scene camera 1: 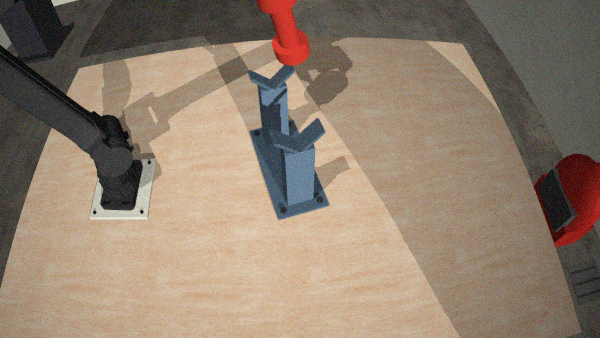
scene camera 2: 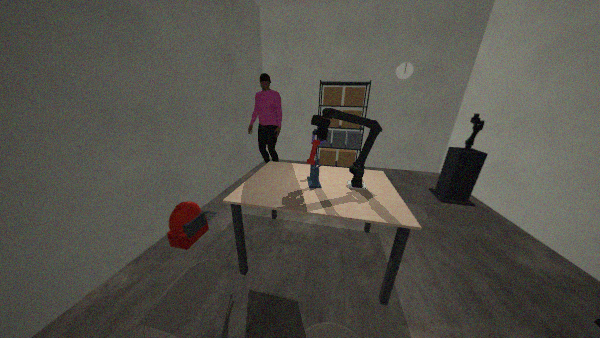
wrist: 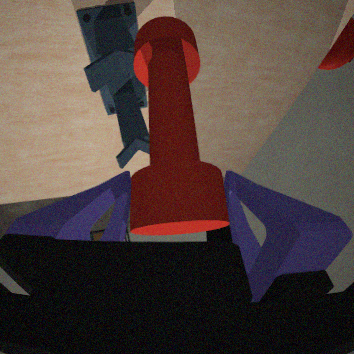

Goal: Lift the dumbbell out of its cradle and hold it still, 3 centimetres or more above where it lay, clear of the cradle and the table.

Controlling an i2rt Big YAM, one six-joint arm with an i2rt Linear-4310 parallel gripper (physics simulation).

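Places are measured from the arm's base along level axes (x ahead, y left, z up), in millimetres.
Pixels of known places: gripper, fingertip midpoint: [scene camera 2: 315,144] [wrist: 177,178]; arm's base, link origin: [scene camera 1: 122,186] [scene camera 2: 356,184].
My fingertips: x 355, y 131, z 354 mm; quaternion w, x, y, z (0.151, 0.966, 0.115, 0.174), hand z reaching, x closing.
For each thing: its top centre in the pictures, then the offset to it from my fingertips. Level surfaces: height alone.
- red dumbbell, top centre: [wrist: 220,222] [scene camera 2: 314,139] dx +14, dy +5, dz +37 mm
- blue cradle, top centre: [wrist: 133,124] [scene camera 1: 282,96] [scene camera 2: 315,160] dx +10, dy -85, dz -163 mm
- table, surface height: dz -361 mm
The red dumbbell [scene camera 1: 287,31] [scene camera 2: 314,150] [wrist: 174,115] hangs steeply, slightly tilted, from my gripper [scene camera 2: 318,139] [wrist: 177,178]. The purple fingers are shut on the sides of its upper weight. The gripper is beyond the top edge of scene camera 1. The blue cradle [scene camera 1: 299,175] [scene camera 2: 314,182] [wrist: 108,71] stands on the table [scene camera 1: 200,260] [scene camera 2: 262,184] with both V-shaped forks bare. In scene camera 1 the lower weight shows just above the far fork; the wrist view shows it to the right of the cradle. The exact gap to the fork is hard to tell.
The arm's base plate [scene camera 1: 120,214] [scene camera 2: 356,185] is beside the cradle. A big red rounded object [scene camera 1: 580,195] [scene camera 2: 187,222] is off the table's edge. A person [scene camera 2: 268,112], a shelf rack [scene camera 2: 345,82] and a dark pedestal [scene camera 2: 460,175] with another arm stand further away.
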